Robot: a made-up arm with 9 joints.
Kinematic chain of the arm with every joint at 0, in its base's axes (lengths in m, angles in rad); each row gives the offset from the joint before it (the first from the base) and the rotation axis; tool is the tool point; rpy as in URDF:
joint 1: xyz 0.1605 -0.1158 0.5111 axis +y
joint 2: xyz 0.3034 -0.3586 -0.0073 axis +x
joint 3: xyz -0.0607 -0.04 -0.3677 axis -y
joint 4: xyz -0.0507 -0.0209 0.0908 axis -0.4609 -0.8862 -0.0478
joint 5: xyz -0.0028 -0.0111 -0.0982 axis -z
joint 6: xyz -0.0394 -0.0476 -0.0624 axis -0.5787 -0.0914 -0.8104
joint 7: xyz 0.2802 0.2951 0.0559 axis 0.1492 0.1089 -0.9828
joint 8: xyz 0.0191 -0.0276 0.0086 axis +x
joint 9: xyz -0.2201 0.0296 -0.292 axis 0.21 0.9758 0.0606
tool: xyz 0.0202 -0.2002 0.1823 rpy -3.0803 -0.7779 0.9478
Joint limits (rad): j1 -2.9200..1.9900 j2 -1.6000..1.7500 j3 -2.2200..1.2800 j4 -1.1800..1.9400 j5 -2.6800..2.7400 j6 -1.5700..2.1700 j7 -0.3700..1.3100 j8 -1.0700..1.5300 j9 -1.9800..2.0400
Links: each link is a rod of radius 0.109 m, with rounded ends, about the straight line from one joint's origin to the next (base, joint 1, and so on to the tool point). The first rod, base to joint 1, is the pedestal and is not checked.
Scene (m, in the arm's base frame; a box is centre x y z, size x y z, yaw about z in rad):
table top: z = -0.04
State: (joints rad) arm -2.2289 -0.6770 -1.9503 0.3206 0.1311 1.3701 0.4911 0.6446 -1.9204
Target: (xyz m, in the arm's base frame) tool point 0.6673 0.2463 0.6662
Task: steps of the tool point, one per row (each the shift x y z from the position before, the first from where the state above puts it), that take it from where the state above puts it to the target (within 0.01 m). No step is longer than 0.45 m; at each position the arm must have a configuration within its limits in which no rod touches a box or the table.
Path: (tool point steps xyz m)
1: 0.2237 0.2219 0.1654
2: 0.0980 0.3516 0.1024
3: -0.0718 0.3912 0.0044
4: -0.2380 0.3220 -0.0953

